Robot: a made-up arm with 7 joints. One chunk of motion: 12 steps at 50 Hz.
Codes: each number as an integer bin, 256 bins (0 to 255) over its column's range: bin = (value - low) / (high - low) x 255, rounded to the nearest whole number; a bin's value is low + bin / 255 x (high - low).
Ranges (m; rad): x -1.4..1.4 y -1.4..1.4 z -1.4..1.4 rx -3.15..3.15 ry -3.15..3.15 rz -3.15..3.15
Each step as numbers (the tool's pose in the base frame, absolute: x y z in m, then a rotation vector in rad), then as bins.
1 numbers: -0.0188 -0.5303 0.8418 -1.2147 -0.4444 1.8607
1 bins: 126 79 204 78 110 203
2 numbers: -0.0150 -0.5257 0.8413 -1.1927 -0.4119 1.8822
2 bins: 126 80 204 79 111 204
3 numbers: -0.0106 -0.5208 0.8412 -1.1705 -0.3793 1.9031
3 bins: 127 80 204 80 112 205
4 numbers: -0.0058 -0.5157 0.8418 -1.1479 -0.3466 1.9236
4 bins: 127 81 204 81 113 205
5 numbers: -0.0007 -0.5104 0.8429 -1.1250 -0.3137 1.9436
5 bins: 127 81 204 82 115 206
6 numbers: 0.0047 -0.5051 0.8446 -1.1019 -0.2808 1.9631
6 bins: 128 81 204 83 116 207
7 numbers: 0.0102 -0.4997 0.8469 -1.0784 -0.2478 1.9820
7 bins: 128 82 205 84 117 208
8 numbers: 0.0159 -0.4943 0.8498 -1.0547 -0.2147 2.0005
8 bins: 129 82 205 85 119 208
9 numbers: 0.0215 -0.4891 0.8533 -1.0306 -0.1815 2.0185
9 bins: 129 83 205 86 120 209
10 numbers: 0.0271 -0.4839 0.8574 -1.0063 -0.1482 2.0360
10 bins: 130 83 206 87 122 210
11 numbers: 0.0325 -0.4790 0.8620 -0.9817 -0.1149 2.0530
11 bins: 130 84 206 88 123 211
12 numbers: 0.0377 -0.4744 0.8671 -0.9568 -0.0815 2.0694
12 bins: 131 84 206 89 124 211
